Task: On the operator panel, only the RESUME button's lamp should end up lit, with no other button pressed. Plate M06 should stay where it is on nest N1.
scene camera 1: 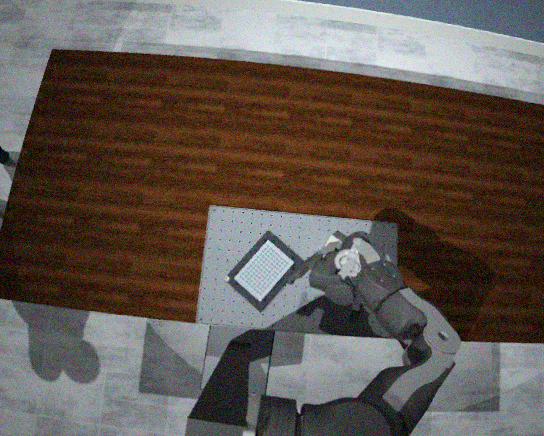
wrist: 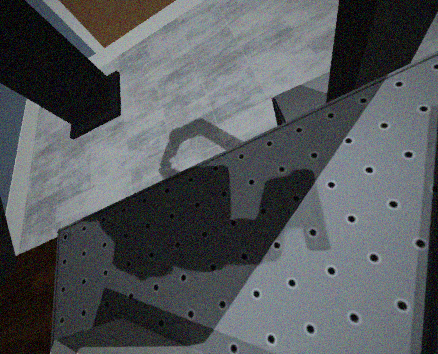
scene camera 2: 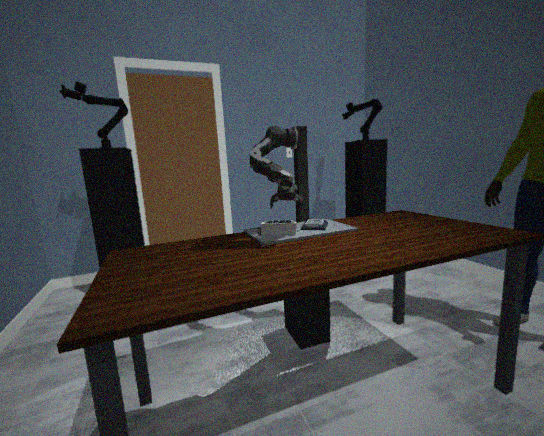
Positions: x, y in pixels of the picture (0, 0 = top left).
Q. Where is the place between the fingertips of my gripper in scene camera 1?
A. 323, 295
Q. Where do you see a plate M06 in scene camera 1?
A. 269, 264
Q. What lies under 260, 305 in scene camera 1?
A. A nest N1.
